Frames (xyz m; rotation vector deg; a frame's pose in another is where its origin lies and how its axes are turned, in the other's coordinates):
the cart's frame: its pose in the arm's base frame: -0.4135 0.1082 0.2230 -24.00 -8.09 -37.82
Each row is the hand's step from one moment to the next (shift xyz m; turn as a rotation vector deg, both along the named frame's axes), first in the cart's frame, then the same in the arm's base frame.
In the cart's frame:
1: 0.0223 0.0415 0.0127 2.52 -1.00 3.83
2: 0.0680 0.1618 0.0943 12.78 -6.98 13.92
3: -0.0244 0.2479 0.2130 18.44 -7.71 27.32
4: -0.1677 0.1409 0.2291 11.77 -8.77 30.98
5: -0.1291 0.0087 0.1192 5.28 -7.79 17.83
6: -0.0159 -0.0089 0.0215 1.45 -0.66 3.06
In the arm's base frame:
1: 0.0433 0.0222 0.0035 1.37 -0.52 4.46
2: 0.1542 0.1161 0.0494 5.74 -6.32 18.24
3: 0.1357 0.2794 0.1047 9.79 -4.40 32.10
4: -0.0430 0.2911 0.1178 3.92 0.15 34.06
5: -0.0953 0.1292 0.0720 -0.62 -1.02 20.13
6: -0.0179 0.0117 0.0184 0.74 0.00 3.37

